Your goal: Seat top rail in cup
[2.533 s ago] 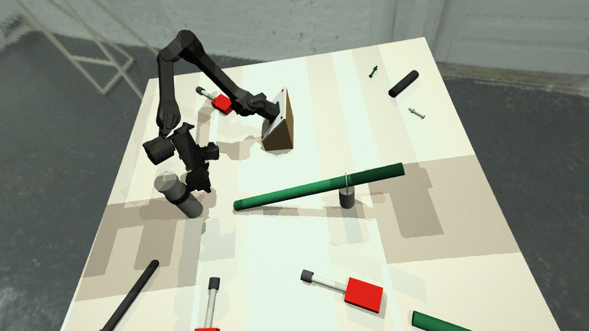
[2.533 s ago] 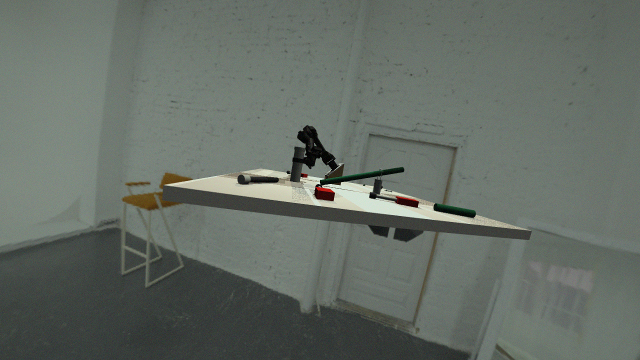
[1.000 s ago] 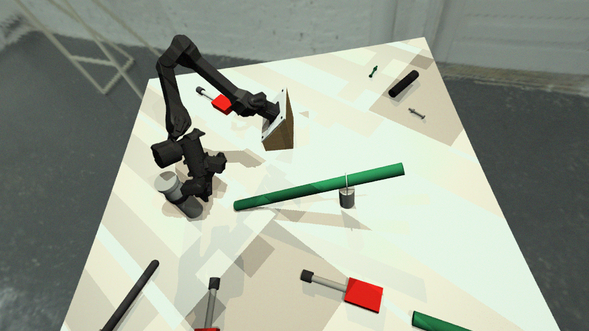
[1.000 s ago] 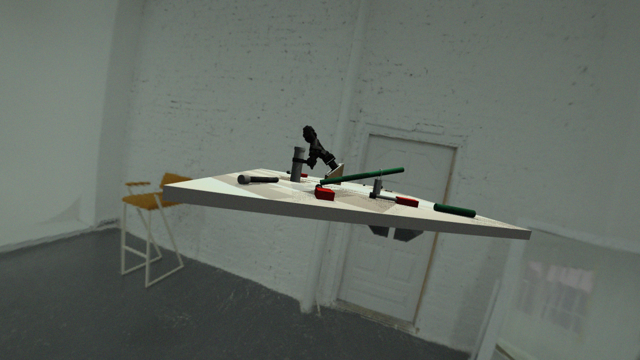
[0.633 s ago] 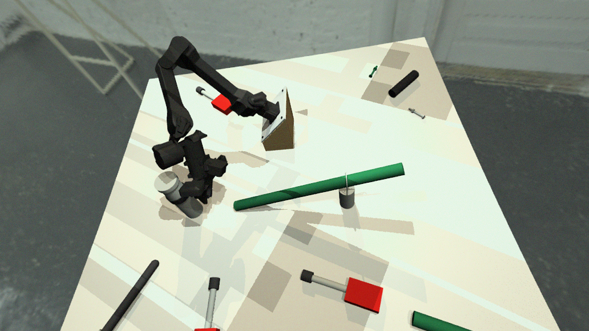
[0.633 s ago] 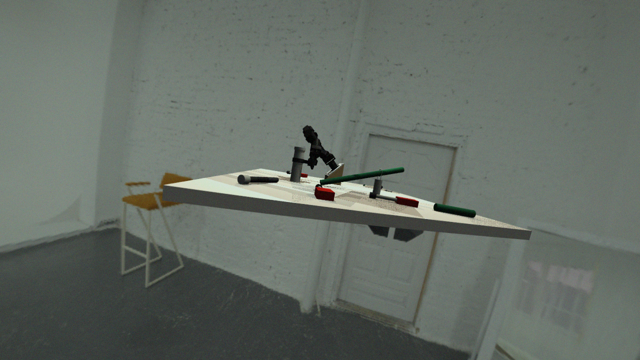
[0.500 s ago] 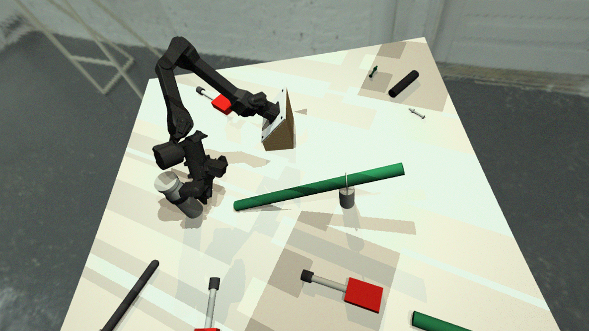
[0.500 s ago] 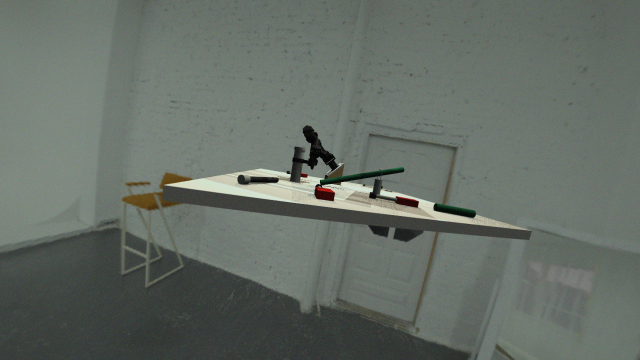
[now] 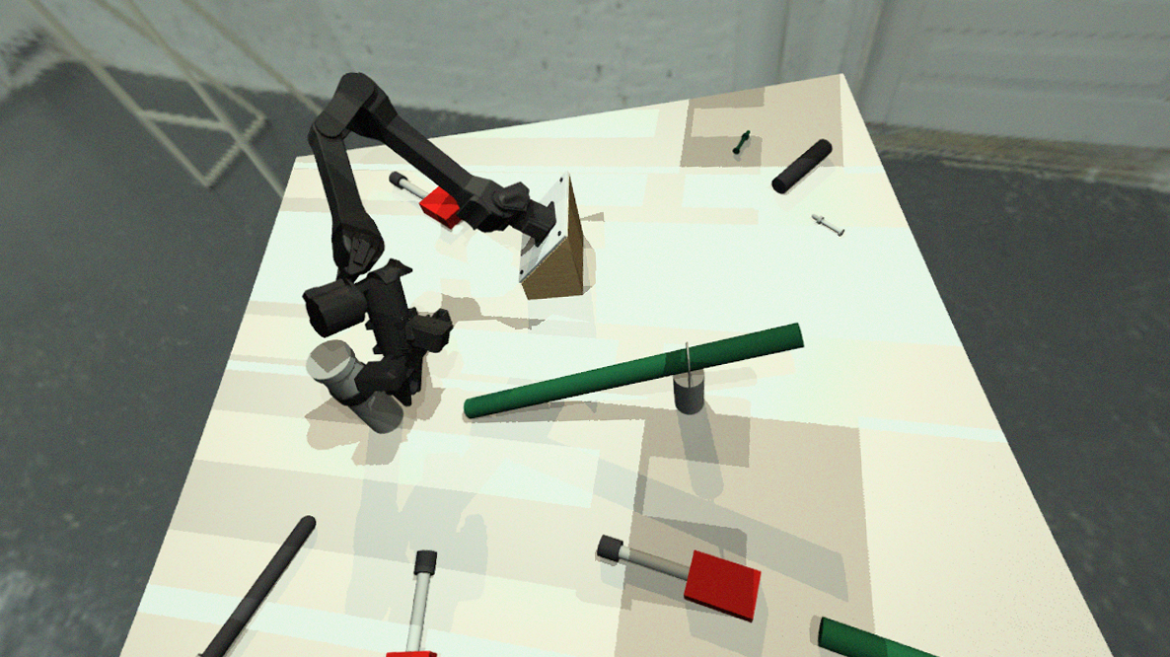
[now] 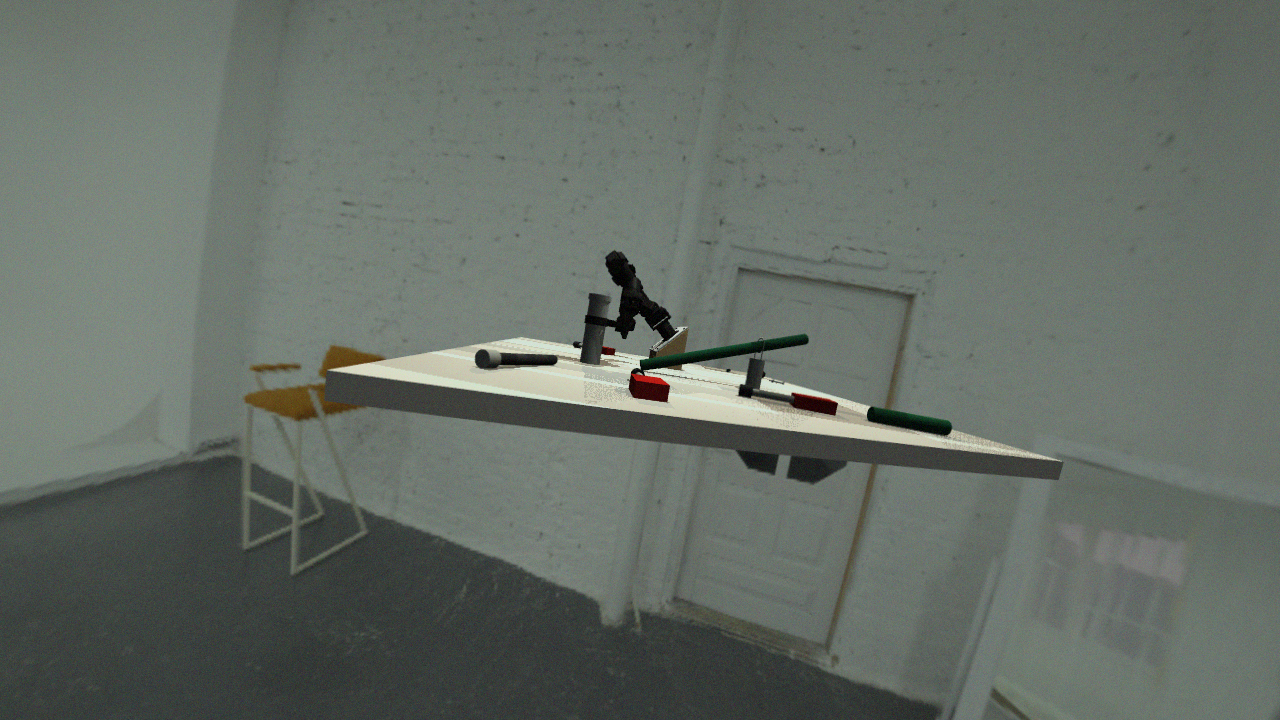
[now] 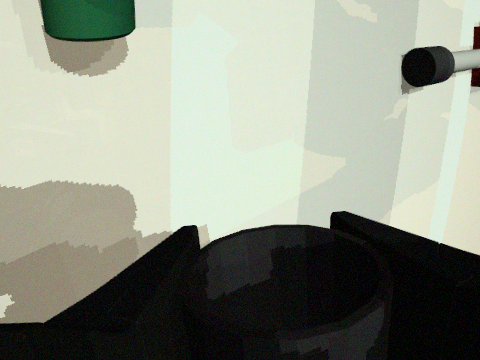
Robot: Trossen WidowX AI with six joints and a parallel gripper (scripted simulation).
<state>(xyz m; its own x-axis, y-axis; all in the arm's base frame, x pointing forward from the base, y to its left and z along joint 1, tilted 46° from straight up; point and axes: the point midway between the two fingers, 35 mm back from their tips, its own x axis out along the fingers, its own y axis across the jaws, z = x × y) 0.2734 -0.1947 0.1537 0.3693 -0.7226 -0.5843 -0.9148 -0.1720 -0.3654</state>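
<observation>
Right now the dark rail-end cup is 3 cm above my gripper tip, 2 cm to the right of it and 2 cm behind it. From my gripper tip the other things lie so: black cylinder (76 cm to the left, 41 cm behind, 8 cm below); short grey post (43 cm to the left, 5 cm ahead, 1 cm above); green tube (59 cm to the left, 44 cm ahead, 8 cm below).
</observation>
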